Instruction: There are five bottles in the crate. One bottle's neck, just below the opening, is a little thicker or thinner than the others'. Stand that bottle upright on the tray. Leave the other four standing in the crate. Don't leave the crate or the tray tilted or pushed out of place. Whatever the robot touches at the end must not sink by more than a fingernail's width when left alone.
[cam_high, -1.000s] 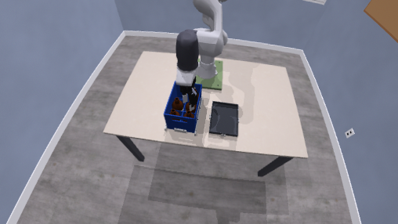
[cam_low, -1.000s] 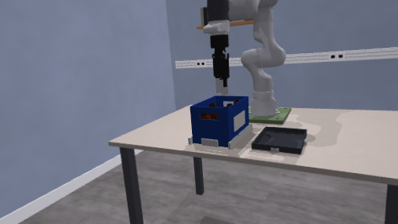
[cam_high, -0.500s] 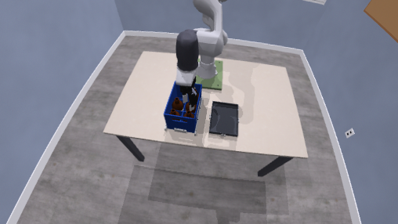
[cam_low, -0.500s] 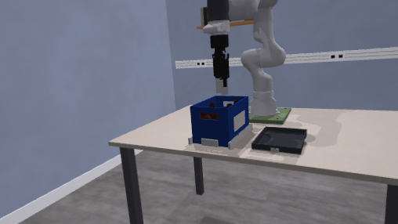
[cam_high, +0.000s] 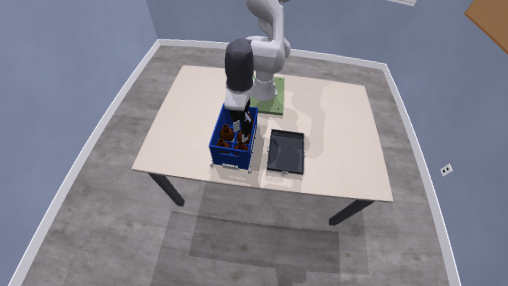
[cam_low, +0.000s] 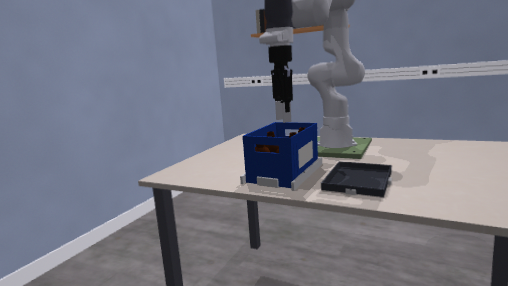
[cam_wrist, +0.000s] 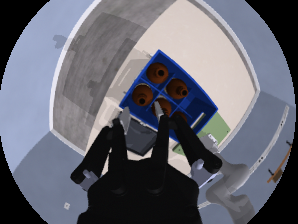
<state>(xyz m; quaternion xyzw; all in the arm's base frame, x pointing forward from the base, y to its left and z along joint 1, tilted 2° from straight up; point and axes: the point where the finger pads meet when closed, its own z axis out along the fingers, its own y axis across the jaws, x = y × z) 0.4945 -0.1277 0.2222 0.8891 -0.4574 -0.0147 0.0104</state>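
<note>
The blue crate lies 170 mm below my hand, 90 mm behind it and 30 mm to the right of it. Also, from my hand: dark tray: 240 mm to the left, 240 mm below, 50 mm behind; then bottle: 170 mm below, 170 mm behind, 30 mm to the left.
</note>
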